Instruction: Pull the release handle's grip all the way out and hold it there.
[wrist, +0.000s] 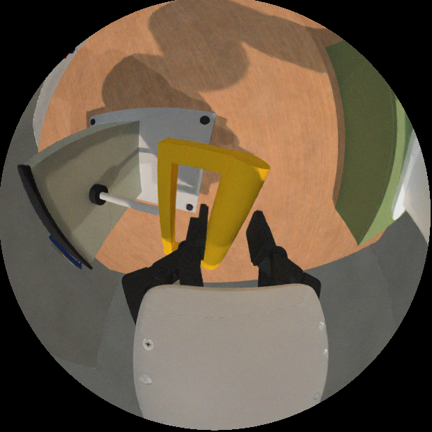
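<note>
The yellow release handle's grip (235, 200) is a D-shaped loop in the middle of the wrist view. Its thick outer bar slants between the black fingers. My gripper (228, 218) is shut on this bar, with one finger through the loop's opening and the other on the outer right side. A pale rod (127, 202) runs from a black collar (98, 194) in the beige upright panel (80, 165) to the loop's left bar. A length of the rod shows between the collar and the grip. The bar hides part of the finger contact.
A grey base plate (170, 120) with dark bolts lies under the panel on the wooden table top (295, 130). A green block-like object (367, 125) stands at the right, with a white object (402, 185) beyond it. Shadows fall across the table at the top.
</note>
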